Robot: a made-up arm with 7 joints. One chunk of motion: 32 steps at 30 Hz.
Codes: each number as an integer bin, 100 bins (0 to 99) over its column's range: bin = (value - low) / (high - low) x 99, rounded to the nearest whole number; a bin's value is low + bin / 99 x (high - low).
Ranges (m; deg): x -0.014..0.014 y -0.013..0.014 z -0.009..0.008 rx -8.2..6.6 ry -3..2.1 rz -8.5..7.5
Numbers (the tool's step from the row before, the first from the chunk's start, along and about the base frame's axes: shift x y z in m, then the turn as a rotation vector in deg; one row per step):
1: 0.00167 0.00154 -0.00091 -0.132 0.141 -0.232
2: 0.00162 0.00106 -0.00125 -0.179 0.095 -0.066
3: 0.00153 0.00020 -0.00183 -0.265 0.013 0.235
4: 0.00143 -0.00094 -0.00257 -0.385 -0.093 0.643
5: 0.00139 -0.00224 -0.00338 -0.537 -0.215 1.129
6: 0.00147 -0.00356 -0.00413 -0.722 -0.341 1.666
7: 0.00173 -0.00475 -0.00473 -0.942 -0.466 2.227
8: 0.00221 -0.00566 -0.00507 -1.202 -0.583 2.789
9: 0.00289 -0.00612 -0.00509 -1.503 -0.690 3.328
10: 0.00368 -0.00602 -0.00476 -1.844 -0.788 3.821
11: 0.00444 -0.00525 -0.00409 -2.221 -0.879 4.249
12: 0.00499 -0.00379 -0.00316 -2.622 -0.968 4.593
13: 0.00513 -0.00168 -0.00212 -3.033 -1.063 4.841
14: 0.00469 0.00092 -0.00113 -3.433 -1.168 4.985
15: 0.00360 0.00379 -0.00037 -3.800 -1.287 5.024
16: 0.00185 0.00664 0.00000 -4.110 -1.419 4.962
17: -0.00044 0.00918 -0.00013 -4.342 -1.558 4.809
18: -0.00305 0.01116 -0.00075 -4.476 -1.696 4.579
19: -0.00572 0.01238 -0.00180 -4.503 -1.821 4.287
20: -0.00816 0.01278 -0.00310 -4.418 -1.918 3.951
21: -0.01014 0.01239 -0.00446 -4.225 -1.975 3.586
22: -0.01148 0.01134 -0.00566 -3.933 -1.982 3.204
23: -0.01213 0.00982 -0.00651 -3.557 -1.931 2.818
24: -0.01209 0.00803 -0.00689 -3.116 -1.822 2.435
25: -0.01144 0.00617 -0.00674 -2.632 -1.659 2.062
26: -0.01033 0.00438 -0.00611 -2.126 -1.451 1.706
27: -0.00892 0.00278 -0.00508 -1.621 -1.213 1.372
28: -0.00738 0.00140 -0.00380 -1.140 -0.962 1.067
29: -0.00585 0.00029 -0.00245 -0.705 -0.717 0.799
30: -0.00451 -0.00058 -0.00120 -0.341 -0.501 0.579
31: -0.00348 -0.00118 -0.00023 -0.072 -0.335 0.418
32: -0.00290 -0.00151 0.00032 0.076 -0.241 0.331
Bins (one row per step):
1: 55 53 47 54 61 51
2: 55 52 45 54 60 52
3: 55 48 42 53 58 54
4: 55 44 37 52 56 57
5: 54 39 33 51 54 60
6: 55 35 28 50 52 63
7: 56 30 25 49 49 66
8: 57 27 23 47 47 70
9: 60 25 23 45 45 73
10: 63 26 25 43 43 76
11: 65 28 29 40 41 79
12: 67 34 34 37 39 81
13: 68 42 40 35 38 83
14: 66 51 46 32 36 83
15: 62 62 50 29 33 84
16: 56 72 52 27 31 83
17: 48 81 52 26 28 82
18: 39 89 48 25 25 81
19: 29 93 42 25 23 79
20: 21 95 34 25 21 77
21: 14 93 26 27 20 75
22: 9 89 19 29 20 72
23: 7 84 15 31 21 70
24: 7 77 12 34 23 68
25: 9 70 13 37 26 65
26: 13 64 17 41 30 63
27: 18 58 23 44 35 61
28: 23 53 30 47 40 59
29: 29 49 38 50 44 58
30: 34 46 45 53 49 56
31: 37 43 51 54 52 55
32: 39 42 54 55 54 55

